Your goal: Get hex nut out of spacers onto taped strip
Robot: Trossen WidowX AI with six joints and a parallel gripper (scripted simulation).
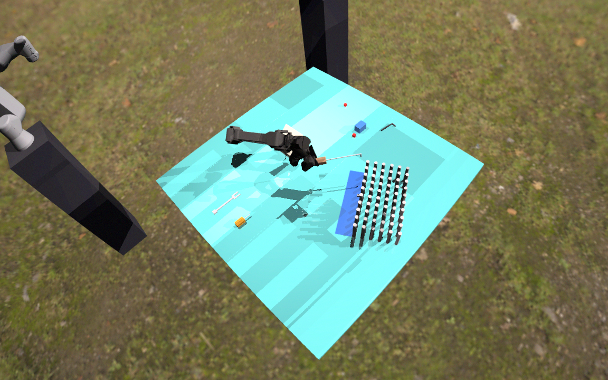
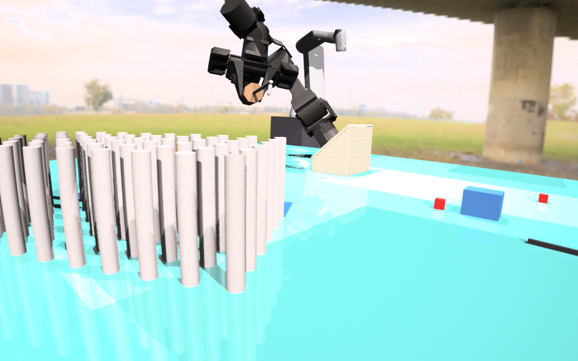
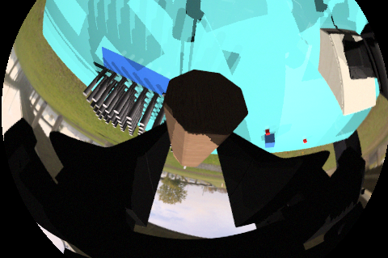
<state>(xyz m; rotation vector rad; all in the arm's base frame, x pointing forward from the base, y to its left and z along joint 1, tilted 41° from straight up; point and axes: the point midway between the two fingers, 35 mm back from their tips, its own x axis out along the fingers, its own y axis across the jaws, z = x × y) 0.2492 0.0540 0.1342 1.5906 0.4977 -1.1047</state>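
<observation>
The wooden-handled hook tool lies 6 cm ahead of my gripper tip, 8 cm to the left of it and 1 cm above it. Round my gripper tip: blue cube: 9 cm behind, 42 cm to the left, 15 cm below; then tiny grey hex nut: 19 cm ahead, 8 cm to the left, 16 cm below; then blue taped strip: 19 cm ahead, 3 cm to the left, 17 cm below.
</observation>
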